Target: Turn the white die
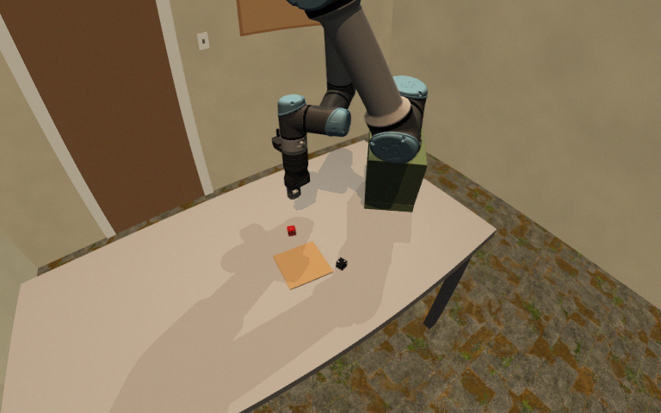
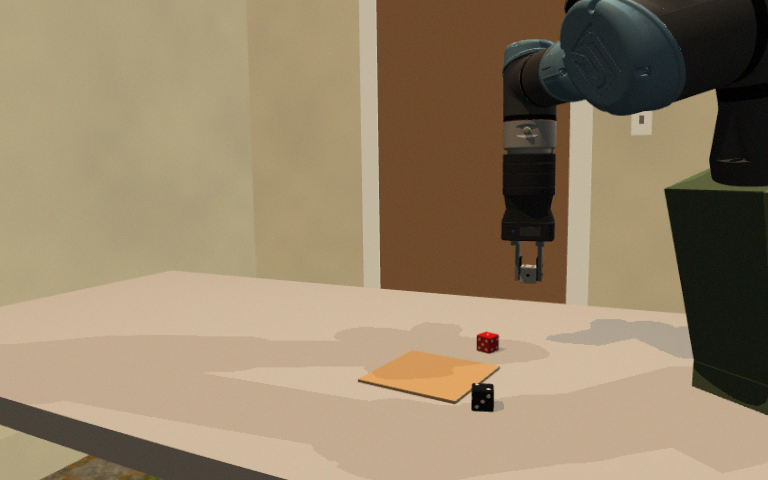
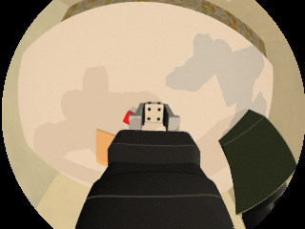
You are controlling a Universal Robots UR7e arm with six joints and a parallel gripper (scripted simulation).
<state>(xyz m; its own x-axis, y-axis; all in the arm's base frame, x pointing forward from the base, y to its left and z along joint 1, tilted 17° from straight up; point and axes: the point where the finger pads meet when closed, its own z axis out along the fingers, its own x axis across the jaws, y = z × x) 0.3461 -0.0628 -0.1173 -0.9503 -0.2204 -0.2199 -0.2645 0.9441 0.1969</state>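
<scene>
Right now the orange mat is 200 mm to the left of my hand, 120 mm below it and 60 mm ahead of it. From my hand the other things lie so: white die 10 mm below; then black die 250 mm to the left, 110 mm below, 40 mm behind; then red die 110 mm below, 60 mm to the left, 40 mm ahead.
</scene>
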